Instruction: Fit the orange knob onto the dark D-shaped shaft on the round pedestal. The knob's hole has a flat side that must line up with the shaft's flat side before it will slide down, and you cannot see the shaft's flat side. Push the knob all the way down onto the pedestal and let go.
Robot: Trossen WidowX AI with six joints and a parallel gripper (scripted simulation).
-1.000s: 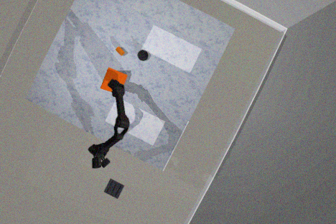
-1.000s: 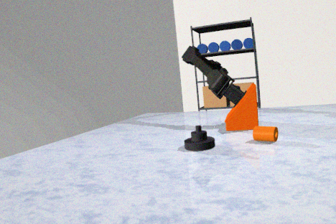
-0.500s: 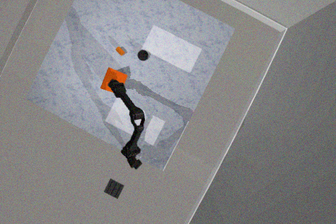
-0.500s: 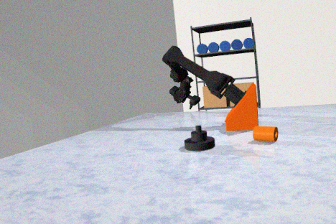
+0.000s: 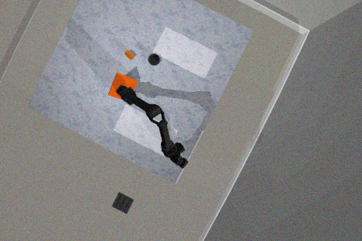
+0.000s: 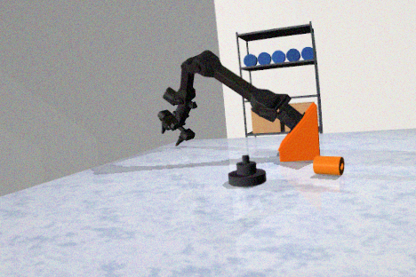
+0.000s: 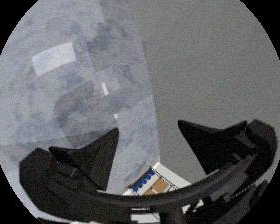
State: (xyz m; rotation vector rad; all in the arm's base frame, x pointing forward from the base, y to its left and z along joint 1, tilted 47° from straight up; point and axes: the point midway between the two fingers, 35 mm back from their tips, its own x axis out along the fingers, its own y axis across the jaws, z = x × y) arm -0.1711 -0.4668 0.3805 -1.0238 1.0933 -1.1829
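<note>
Now: the orange knob 430 mm ahead of my gripper tip, 740 mm to the left of it and 10 mm below it. Round my gripper tip: dark round pedestal (500 mm ahead, 570 mm to the left).
</note>
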